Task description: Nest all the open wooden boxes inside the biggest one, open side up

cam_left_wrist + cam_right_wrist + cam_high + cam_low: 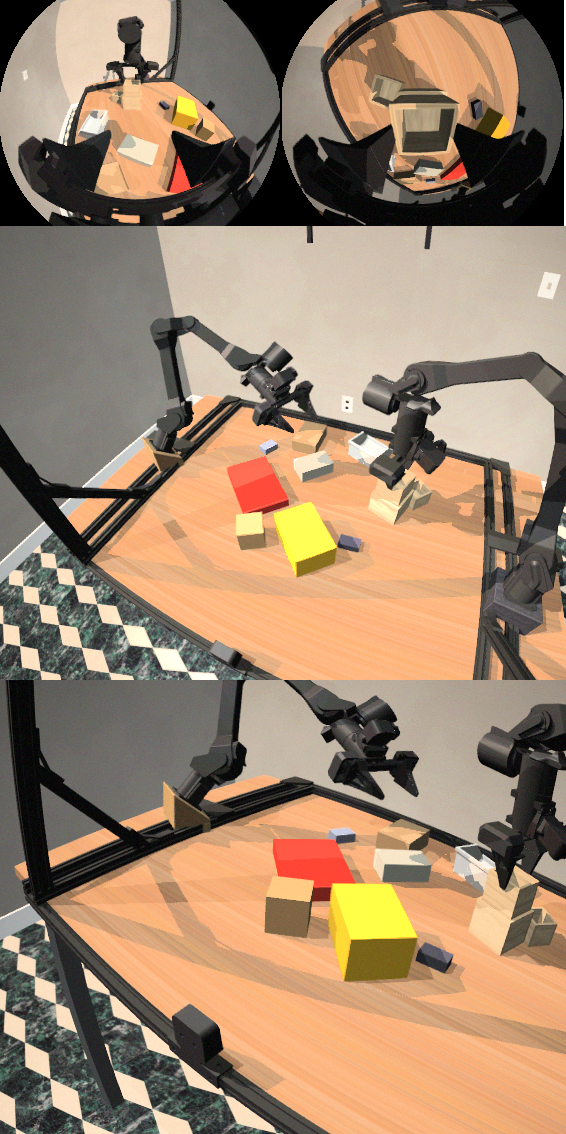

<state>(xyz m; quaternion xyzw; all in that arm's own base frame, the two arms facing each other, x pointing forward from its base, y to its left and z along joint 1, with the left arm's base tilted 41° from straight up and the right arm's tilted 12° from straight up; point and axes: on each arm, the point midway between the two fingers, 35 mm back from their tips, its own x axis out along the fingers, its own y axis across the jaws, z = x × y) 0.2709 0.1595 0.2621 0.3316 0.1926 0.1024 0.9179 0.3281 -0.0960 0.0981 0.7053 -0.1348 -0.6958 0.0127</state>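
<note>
My right gripper is now 6 cm above the middle-sized wooden box. Also, from my right hand: biggest wooden box (12 cm below); dark block (14 cm behind, 12 cm below, 5 cm to the left); smallest wooden box (12 cm below, 6 cm ahead, 5 cm to the right).
</note>
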